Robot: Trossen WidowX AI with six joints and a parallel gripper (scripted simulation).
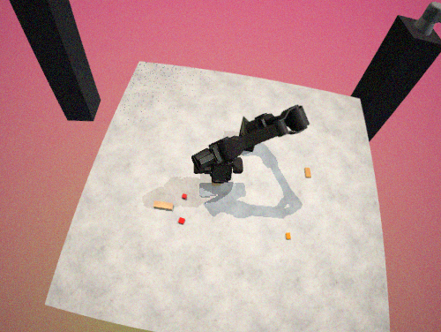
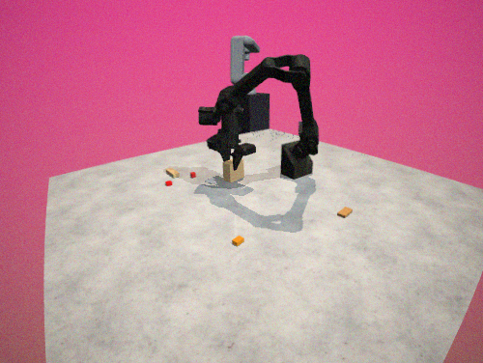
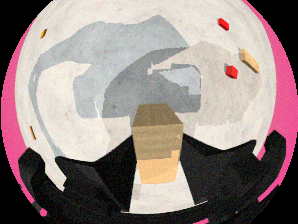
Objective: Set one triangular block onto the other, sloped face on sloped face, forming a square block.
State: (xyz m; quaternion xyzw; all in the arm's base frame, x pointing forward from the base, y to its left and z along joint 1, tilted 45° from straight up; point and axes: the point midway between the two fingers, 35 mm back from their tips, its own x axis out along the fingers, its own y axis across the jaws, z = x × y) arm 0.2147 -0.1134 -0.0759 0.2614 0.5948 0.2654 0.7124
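Right now the tan triangular block is 10 mm ahead of my gripper tip and 10 mm above it. From my gripper tip the other things lie so: small orange cube (290 mm to the left, 230 mm ahead, 40 mm below).
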